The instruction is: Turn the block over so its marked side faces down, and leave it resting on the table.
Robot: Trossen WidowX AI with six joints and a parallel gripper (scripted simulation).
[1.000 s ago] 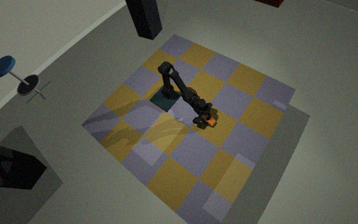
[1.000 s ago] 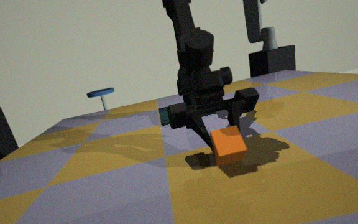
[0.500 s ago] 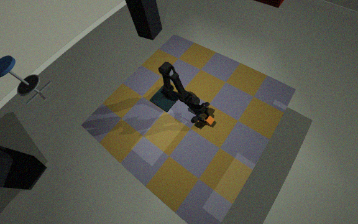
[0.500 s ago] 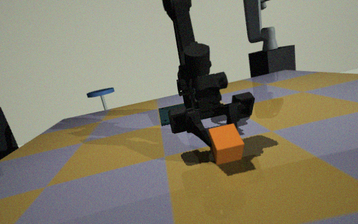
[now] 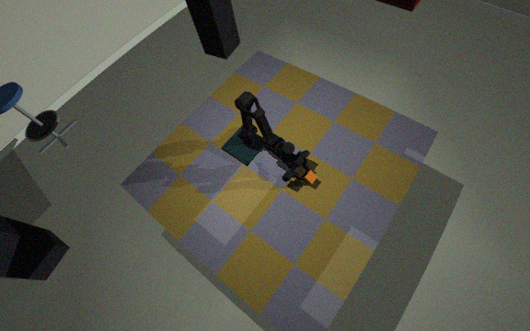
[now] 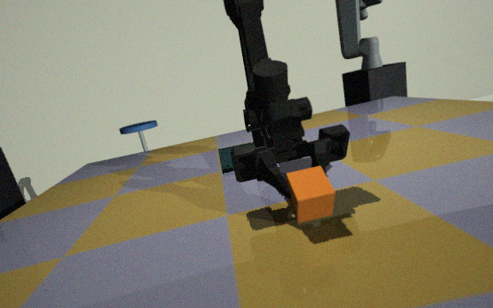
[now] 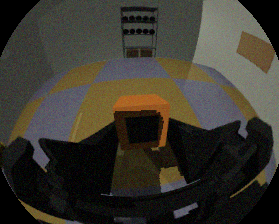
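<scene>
Now: gripper tip 10 mm past the orange block.
</scene>
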